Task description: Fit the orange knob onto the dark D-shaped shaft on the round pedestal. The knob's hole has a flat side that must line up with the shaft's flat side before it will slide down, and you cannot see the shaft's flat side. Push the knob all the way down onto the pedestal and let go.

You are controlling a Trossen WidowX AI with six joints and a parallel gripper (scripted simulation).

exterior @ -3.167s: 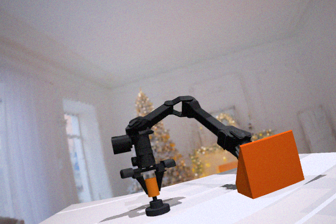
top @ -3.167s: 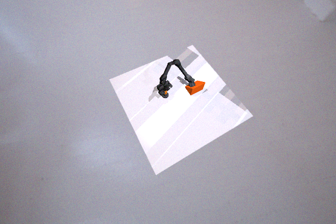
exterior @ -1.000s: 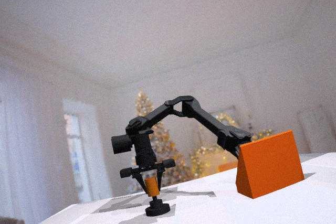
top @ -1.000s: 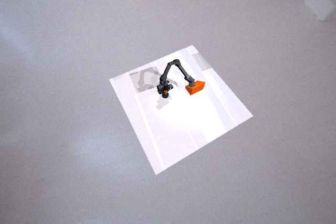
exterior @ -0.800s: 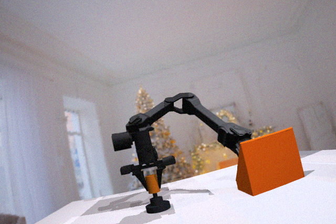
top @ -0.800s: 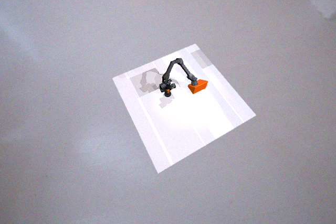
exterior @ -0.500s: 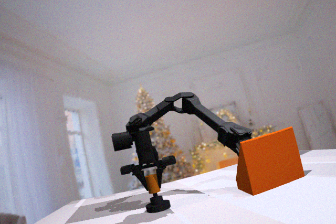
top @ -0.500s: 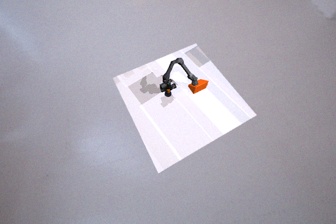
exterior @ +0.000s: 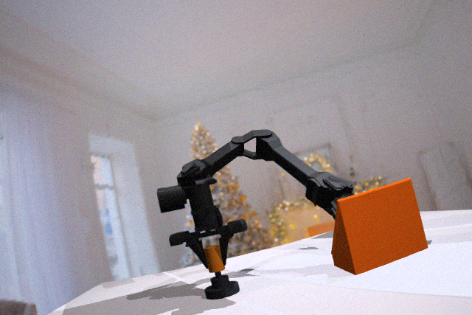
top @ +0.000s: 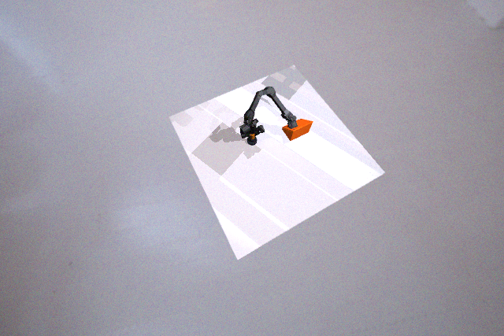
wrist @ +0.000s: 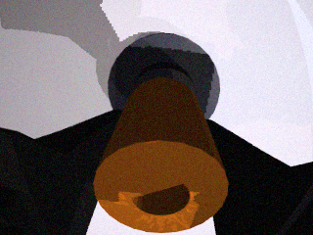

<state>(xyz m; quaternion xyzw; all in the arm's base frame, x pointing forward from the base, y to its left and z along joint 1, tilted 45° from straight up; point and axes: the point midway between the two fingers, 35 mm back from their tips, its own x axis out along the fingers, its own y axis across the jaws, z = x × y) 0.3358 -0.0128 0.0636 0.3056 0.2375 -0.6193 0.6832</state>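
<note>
Now: gripper tip 2 cm below the orange knob. Round my gripper tip: dark pedestal 4 cm below.
</note>
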